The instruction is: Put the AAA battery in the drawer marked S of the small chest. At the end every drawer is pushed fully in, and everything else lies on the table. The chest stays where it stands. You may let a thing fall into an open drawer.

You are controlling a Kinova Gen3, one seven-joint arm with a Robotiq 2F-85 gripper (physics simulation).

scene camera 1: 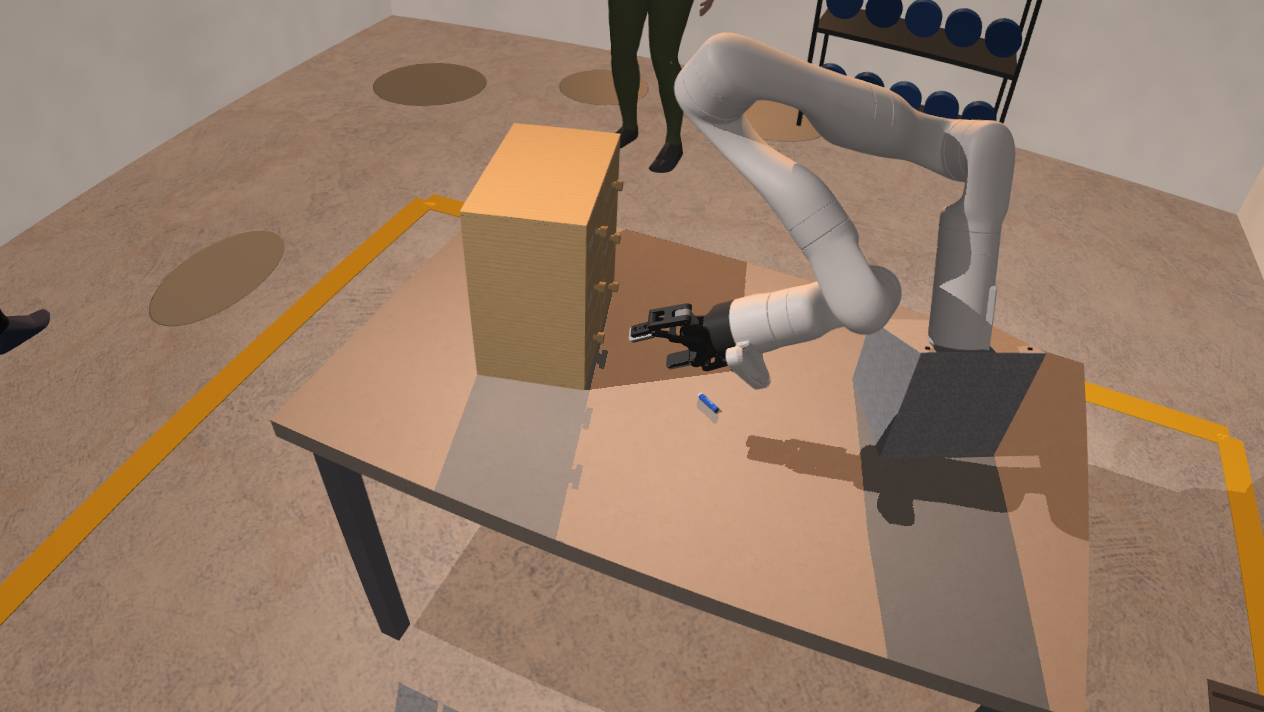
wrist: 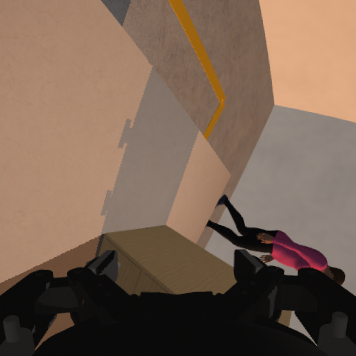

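Pixels of known places: gripper, fingertip midpoint: (scene camera 1: 649, 348) (wrist: 175, 263); arm's base, link origin: (scene camera 1: 957, 342).
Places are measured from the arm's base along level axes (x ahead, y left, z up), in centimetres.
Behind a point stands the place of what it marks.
Observation:
A small blue battery (scene camera 1: 708, 403) @(x 35.7, y 5.4, z -19.6 cm) lies on the table (scene camera 1: 707, 548) @(x 29.6, y 32.8, z -20.4 cm) (wrist: 65, 125) @(x 42.2, y 23.4, z -20.4 cm), below and on the near side of the gripper in the scene view; its type cannot be read. The wooden chest (scene camera 1: 530, 296) @(x 64.6, y 9.5, z -1.9 cm) (wrist: 170, 255) @(x 63.8, y 9.4, z -10.0 cm) stands upright. Its knobbed drawer fronts face the gripper, seen very obliquely in the scene view; no drawer visibly sticks out, and the letter S cannot be read. My gripper (scene camera 1: 658, 346) @(x 43.7, y 17.6, z 0.4 cm) (wrist: 175, 263) @(x 43.7, y 17.6, z 0.4 cm) is open and empty, above the table and a short way in front of the chest's fronts. Most fronts are hidden in the wrist view.
The grey base block (scene camera 1: 959, 402) @(x -2.7, y 4.8, z -7.6 cm) stands at the table's right. The arm hides part of the table behind the gripper. People (scene camera 1: 645, 70) (wrist: 300, 255) stand beyond the table. A rack (scene camera 1: 928, 48) with blue weights is at the back. A yellow line (scene camera 1: 212, 402) (wrist: 200, 55) runs along the floor.

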